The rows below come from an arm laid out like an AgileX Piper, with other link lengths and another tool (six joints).
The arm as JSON. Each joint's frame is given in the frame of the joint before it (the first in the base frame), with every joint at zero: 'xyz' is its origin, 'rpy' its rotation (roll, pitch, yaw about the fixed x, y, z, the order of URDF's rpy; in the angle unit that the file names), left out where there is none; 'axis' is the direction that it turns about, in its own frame. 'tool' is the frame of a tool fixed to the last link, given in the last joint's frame.
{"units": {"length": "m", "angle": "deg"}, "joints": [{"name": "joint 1", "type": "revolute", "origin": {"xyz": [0.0, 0.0, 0.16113]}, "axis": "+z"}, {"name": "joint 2", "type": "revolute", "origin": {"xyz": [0.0, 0.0, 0.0], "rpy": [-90.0, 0.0, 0.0]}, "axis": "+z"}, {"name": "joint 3", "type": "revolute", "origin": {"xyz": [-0.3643, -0.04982, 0.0]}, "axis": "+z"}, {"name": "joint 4", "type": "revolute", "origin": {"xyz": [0.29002, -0.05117, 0.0], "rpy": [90.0, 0.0, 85.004]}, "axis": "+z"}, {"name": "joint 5", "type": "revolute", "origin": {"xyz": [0.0, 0.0, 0.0], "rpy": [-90.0, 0.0, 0.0]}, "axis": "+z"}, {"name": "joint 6", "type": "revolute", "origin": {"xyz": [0.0, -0.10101, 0.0], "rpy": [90.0, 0.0, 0.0]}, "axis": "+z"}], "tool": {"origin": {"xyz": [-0.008, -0.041, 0.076], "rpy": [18.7, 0.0, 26.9]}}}
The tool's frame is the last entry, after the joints.
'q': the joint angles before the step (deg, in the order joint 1, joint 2, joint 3, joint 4, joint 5, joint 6). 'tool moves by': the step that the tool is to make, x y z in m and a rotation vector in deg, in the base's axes. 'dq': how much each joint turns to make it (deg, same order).
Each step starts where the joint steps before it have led.
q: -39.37, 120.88, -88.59, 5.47, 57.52, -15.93
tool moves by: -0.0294, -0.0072, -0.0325, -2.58, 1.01, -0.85
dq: -1.85, -0.46, 8.31, -2.67, -8.76, -0.16
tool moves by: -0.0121, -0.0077, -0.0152, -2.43, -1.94, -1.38
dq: -1.35, -0.16, 4.39, -0.39, -7.30, 0.00
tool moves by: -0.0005, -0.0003, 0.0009, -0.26, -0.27, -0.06
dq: -0.06, -0.21, 0.27, 0.01, -0.43, -0.02
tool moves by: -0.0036, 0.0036, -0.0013, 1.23, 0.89, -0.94
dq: 0.00, -0.01, 0.01, 0.16, 1.46, 0.90
